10 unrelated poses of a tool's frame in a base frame.
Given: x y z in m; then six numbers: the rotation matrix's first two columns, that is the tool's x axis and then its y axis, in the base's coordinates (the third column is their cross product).
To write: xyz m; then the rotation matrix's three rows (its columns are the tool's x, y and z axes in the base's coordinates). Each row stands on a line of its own. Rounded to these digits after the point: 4 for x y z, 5 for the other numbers.
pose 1, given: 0.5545, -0.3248, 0.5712, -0.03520, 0.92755, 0.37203, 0.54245, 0.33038, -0.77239
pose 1, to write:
0.5545, -0.3248, 0.5712
-0.03520, 0.54245, -0.83934
0.92755, 0.33038, 0.17462
0.37203, -0.77239, -0.51478

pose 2, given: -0.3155, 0.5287, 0.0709, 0.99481, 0.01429, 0.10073, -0.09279, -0.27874, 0.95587
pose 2, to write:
-0.3155, 0.5287, 0.0709
0.99481, -0.09279, 0.04174
0.01429, -0.27874, -0.96026
0.10073, 0.95587, -0.27597

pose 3, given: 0.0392, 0.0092, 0.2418, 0.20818, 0.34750, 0.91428, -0.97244, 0.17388, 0.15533
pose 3, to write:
0.0392, 0.0092, 0.2418
0.20818, -0.97244, -0.10500
0.34750, 0.17388, -0.92142
0.91428, 0.15533, 0.37412

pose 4, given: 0.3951, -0.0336, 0.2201, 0.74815, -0.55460, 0.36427, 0.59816, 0.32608, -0.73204
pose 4, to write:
0.3951, -0.0336, 0.2201
0.74815, 0.59816, 0.28721
-0.55460, 0.32608, 0.76557
0.36427, -0.73204, 0.57570

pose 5, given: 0.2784, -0.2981, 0.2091, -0.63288, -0.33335, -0.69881, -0.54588, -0.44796, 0.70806
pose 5, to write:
0.2784, -0.2981, 0.2091
-0.63288, -0.54588, -0.54907
-0.33335, -0.44796, 0.82958
-0.69881, 0.70806, 0.10154

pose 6, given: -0.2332, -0.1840, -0.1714, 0.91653, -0.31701, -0.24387, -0.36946, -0.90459, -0.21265
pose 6, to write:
-0.2332, -0.1840, -0.1714
0.91653, -0.36946, -0.15319
-0.31701, -0.90459, 0.28500
-0.24387, -0.21265, -0.94621

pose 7, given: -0.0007, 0.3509, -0.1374, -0.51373, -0.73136, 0.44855, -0.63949, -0.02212, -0.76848
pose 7, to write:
-0.0007, 0.3509, -0.1374
-0.51373, -0.63949, 0.57196
-0.73136, -0.02212, -0.68163
0.44855, -0.76848, -0.45633

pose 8, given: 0.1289, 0.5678, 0.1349, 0.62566, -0.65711, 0.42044, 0.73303, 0.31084, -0.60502
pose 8, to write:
0.1289, 0.5678, 0.1349
0.62566, 0.73303, 0.26688
-0.65711, 0.31084, 0.68673
0.42044, -0.60502, 0.67616

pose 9, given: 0.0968, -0.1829, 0.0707, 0.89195, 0.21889, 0.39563, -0.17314, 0.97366, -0.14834
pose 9, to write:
0.0968, -0.1829, 0.0707
0.89195, -0.17314, -0.41768
0.21889, 0.97366, 0.06381
0.39563, -0.14834, 0.90635

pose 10, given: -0.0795, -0.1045, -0.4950, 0.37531, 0.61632, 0.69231, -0.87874, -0.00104, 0.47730
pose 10, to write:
-0.0795, -0.1045, -0.4950
0.37531, -0.87874, 0.29489
0.61632, -0.00104, -0.78750
0.69231, 0.47730, 0.54119

